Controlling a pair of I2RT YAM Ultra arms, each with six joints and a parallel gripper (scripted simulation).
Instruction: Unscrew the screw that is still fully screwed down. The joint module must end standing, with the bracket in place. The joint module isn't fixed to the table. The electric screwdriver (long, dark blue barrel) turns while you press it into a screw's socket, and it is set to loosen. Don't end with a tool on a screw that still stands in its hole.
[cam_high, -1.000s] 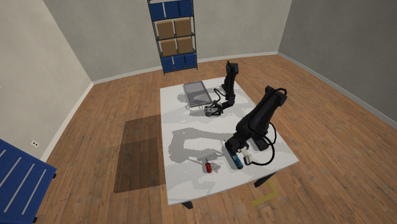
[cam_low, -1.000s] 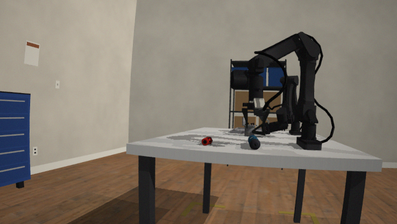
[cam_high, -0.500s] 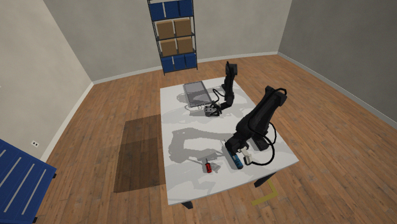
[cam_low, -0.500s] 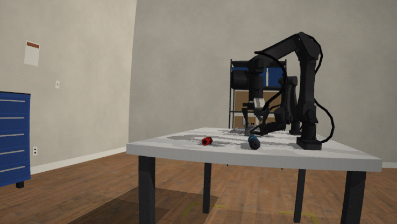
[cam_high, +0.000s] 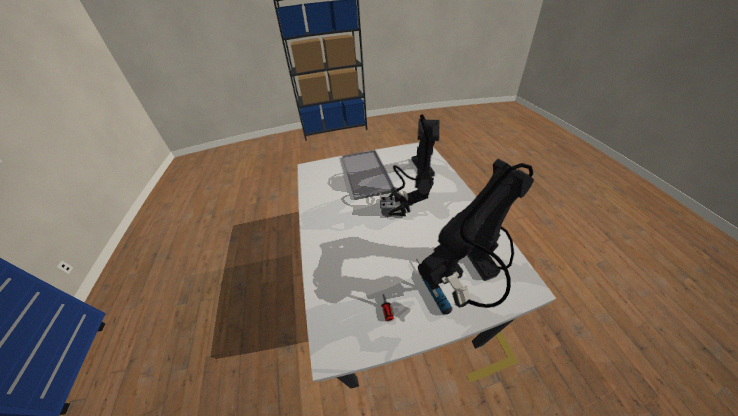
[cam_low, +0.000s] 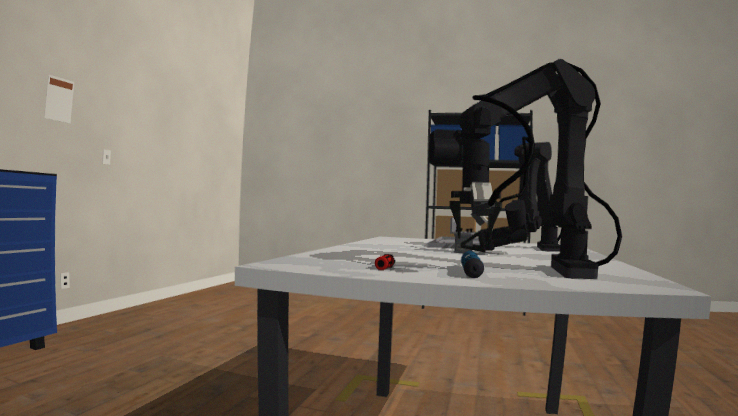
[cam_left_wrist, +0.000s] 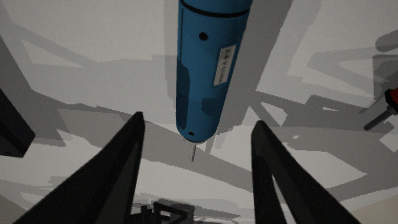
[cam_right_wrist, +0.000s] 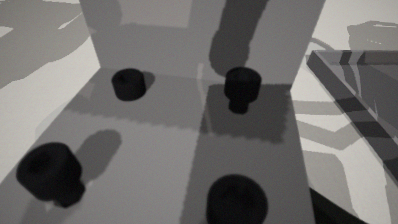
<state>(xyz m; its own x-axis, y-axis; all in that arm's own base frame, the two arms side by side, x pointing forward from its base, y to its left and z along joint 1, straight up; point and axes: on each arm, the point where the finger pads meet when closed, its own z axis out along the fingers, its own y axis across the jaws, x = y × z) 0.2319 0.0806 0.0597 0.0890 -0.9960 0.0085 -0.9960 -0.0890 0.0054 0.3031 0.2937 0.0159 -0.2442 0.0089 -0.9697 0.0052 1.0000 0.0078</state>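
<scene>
The joint module lies right at my right hand. Also, from my right hand: bit: 4 cm behind, 32 cm to the left, 1 cm below; then flat grey tray: 4 cm ahead, 34 cm to the right, 2 cm below; then grey bracket: 5 cm above.
</scene>
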